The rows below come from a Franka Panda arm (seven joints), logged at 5 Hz.
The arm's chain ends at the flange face. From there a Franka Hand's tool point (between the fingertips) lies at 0.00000 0.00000 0.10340 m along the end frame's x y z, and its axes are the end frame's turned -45 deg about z.
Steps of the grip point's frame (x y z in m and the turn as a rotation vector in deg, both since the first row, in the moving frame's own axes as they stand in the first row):
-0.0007 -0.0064 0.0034 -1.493 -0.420 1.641
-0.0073 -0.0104 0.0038 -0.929 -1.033 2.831
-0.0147 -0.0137 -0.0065 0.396 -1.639 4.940
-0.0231 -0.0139 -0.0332 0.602 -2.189 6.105
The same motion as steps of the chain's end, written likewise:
-0.0064 -0.0065 0.0034 -1.353 0.759 1.641
-0.0123 -0.0047 0.0038 -1.387 -0.074 2.831
-0.0174 -0.0008 -0.0065 -0.879 -1.439 4.940
-0.0225 0.0047 -0.0331 -1.122 -1.974 6.105

